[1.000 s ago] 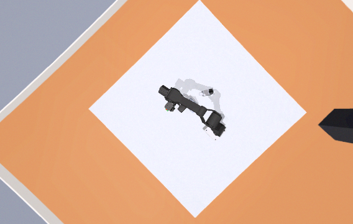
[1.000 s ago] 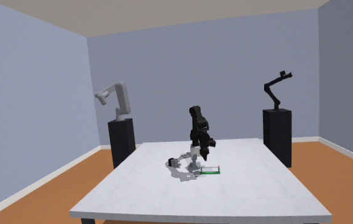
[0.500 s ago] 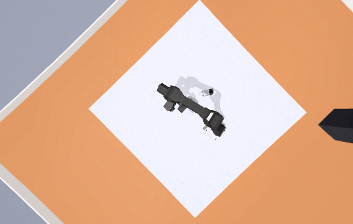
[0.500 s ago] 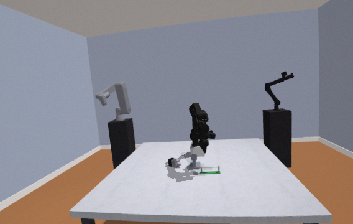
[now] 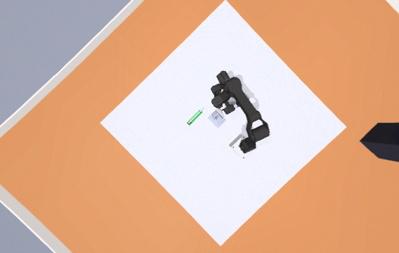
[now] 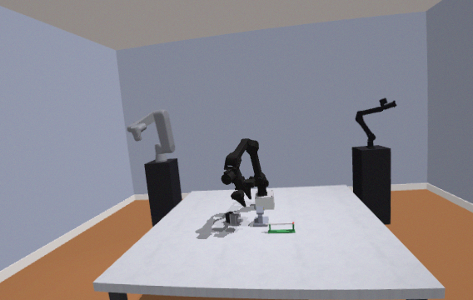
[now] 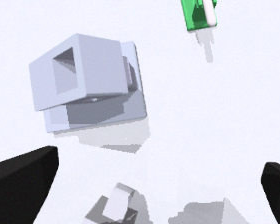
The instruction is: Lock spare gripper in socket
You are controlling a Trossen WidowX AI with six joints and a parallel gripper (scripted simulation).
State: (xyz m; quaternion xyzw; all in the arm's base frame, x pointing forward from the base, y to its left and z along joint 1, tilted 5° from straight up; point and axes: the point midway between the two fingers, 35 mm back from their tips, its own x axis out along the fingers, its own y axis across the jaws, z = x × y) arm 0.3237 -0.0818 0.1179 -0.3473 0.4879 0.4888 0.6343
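My gripper tip is now 12 cm above the spare gripper, 9 cm to the left of it and 8 cm past it. From my gripper tip the other things lie so: bluish-grey socket (9 cm below, 6 cm to the left, 6 cm behind); green strip (17 cm to the left, 12 cm below, 6 cm ahead).
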